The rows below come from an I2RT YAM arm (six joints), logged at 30 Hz.
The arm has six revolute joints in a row. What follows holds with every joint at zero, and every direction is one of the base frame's.
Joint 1 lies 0.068 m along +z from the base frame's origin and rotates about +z.
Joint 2 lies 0.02 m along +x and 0.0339 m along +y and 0.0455 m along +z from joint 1 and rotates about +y.
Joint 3 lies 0.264 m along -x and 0.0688 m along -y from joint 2 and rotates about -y.
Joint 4 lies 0.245 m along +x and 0.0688 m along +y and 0.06 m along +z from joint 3 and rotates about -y.
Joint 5 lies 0.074 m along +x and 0.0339 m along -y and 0.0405 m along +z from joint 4 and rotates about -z.
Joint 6 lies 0.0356 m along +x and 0.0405 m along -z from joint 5 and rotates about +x.
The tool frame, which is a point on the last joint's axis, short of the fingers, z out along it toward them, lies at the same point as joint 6; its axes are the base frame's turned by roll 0, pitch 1.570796 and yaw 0 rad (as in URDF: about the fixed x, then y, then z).
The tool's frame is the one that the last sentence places.
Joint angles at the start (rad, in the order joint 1, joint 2, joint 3, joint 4, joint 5, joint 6):
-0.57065, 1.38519, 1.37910, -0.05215, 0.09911, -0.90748
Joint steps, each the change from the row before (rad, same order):
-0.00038, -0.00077, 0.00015, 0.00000, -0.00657, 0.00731
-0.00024, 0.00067, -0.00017, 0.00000, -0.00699, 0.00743
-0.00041, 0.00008, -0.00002, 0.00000, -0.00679, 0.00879
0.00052, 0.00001, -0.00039, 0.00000, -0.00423, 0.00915
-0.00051, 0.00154, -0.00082, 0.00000, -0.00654, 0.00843
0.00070, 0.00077, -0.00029, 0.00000, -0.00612, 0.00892
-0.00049, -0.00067, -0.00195, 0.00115, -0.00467, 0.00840
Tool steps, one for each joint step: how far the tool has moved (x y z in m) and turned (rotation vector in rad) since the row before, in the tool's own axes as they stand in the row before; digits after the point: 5 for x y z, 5 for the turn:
-0.00024, -0.00016, -0.00025, -0.00311, -0.00543, 0.00742
0.00001, 0.00032, 0.00024, -0.00487, -0.00475, 0.00737
-0.00007, 0.00009, 0.00004, -0.00410, -0.00489, 0.00881
-0.00016, 0.00031, 0.00002, -0.00333, -0.00341, 0.00909
0.00039, 0.00063, 0.00057, -0.00569, -0.00309, 0.00829
-0.00015, 0.00055, 0.00026, -0.00524, -0.00449, 0.00881
0.00024, 0.00028, -0.00007, -0.00285, -0.00306, 0.00842

